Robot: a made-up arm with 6 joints.
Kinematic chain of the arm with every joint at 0, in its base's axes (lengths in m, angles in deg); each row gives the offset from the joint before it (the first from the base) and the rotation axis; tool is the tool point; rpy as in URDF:
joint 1: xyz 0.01 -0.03 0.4 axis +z
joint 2: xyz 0.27 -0.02 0 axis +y
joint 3: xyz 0 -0.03 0.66 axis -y
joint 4: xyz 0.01 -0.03 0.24 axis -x
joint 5: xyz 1.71 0 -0.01 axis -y
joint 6: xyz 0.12 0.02 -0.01 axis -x
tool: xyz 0.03 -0.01 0 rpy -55.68 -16.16 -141.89
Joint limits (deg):
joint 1: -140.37..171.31
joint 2: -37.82..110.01
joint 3: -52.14..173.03
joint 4: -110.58..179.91
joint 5: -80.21..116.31
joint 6: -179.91..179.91
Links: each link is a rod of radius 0.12 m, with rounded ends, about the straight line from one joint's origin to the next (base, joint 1, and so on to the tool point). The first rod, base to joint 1, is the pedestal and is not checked.
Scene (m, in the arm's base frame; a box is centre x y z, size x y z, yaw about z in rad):
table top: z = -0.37
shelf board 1: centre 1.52 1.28 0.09 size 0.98 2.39 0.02 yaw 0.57
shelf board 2: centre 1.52 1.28 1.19 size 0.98 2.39 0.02 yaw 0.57
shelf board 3: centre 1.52 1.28 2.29 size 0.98 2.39 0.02 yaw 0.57
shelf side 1: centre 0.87 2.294 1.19 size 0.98 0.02 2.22 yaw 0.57
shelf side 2: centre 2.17 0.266 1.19 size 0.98 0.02 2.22 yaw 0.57
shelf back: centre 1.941 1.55 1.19 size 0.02 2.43 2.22 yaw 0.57
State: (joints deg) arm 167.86 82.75 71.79 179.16 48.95 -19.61
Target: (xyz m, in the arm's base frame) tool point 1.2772 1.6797 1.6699
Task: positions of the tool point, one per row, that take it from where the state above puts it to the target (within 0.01 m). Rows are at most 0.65 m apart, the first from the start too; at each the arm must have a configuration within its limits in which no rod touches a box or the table.
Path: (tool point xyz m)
1: -2.5435 0.8073 0.7086
2: -2.3368 0.9361 1.1115
3: -2.0550 1.0087 1.4668
4: -1.7211 1.0169 1.7596
5: -1.3611 0.9599 1.9782
6: -1.0003 0.8433 2.1177
7: -0.6624 0.6798 2.1774
8: -0.5616 1.0444 2.1462
9: -0.2972 1.3947 2.0803
10: 0.1259 1.6598 1.9784
11: 0.6721 1.7714 1.8413
12: 1.2771 1.6798 1.6698

